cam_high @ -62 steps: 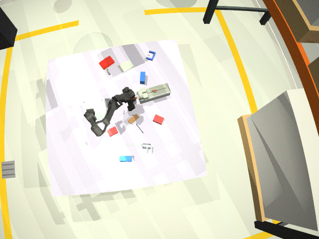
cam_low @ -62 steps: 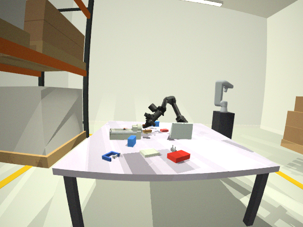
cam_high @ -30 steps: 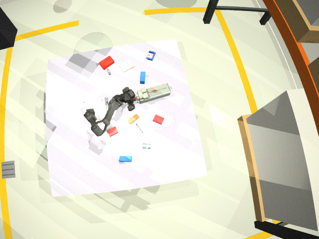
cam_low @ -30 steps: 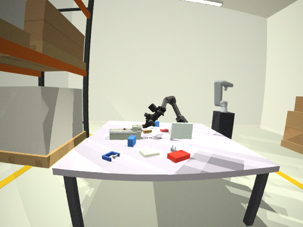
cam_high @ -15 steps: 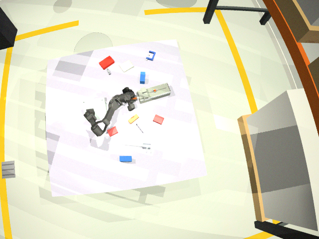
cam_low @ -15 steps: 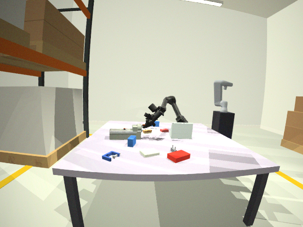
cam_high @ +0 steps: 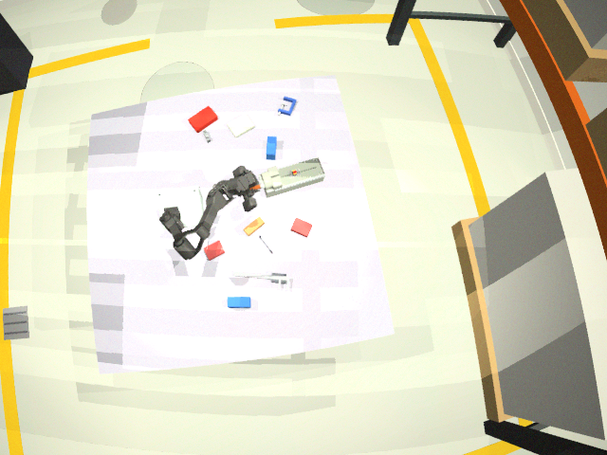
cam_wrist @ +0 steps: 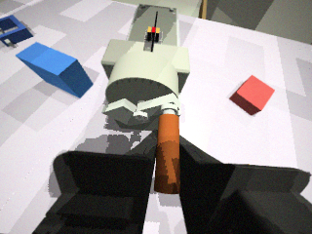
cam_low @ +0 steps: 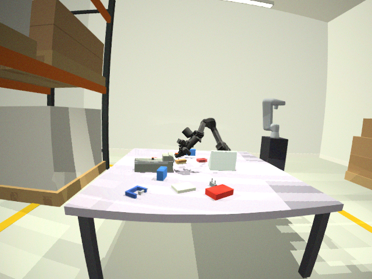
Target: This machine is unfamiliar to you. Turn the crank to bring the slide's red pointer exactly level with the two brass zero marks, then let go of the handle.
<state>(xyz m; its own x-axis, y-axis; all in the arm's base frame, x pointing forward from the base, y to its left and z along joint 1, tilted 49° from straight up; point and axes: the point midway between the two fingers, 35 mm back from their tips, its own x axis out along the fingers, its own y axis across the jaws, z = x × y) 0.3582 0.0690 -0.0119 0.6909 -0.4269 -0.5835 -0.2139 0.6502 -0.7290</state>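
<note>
The crank lies 1 cm to the left of my gripper tip and 2 cm above it. From my gripper tip the other things lie so: red pointer: 16 cm ahead, 6 cm to the left; orange-brown crank handle: 2 cm behind, 3 cm above; brown block: 4 cm behind, 14 cm to the right, 7 cm below.
</note>
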